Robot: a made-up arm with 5 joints.
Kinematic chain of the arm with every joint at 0, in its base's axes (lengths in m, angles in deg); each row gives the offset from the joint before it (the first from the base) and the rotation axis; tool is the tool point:
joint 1: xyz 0 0 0.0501 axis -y
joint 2: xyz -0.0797 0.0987 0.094 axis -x
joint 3: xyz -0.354 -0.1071 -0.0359 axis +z
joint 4: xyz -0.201 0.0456 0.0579 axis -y
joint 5: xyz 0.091 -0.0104 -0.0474 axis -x
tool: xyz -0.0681 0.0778 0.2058
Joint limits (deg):
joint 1: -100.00..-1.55
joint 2: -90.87..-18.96
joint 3: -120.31..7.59
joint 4: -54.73..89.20
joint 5: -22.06..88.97
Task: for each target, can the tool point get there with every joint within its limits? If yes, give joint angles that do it. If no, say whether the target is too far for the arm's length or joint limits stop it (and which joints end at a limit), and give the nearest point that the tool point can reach.
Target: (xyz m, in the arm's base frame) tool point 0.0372 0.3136 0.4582
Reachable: yes | joints -72.06 -30.58 -49.81 -26.80 75.42
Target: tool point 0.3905 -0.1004 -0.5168
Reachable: no: joint limits stop it (at a limit: joint 1, joint 3) | nearest point 0.2149 0.0467 0.1421 | short by 0.698 m
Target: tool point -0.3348 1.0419 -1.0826
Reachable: no: too far | nearest point -0.3626 0.3314 0.1277 | short by 1.404 m
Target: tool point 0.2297 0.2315 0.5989
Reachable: yes | joints -91.55 -32.19 -12.25 42.71 59.05
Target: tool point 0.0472 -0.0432 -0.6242
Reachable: no: joint limits stop it (at a limit: joint 1, joint 2, joint 3, joint 4, joint 5) | nearest point -0.1863 0.0579 -0.0126 | short by 0.662 m
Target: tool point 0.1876 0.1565 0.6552
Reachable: yes | joints -81.51 -48.53 -15.94 32.90 43.01
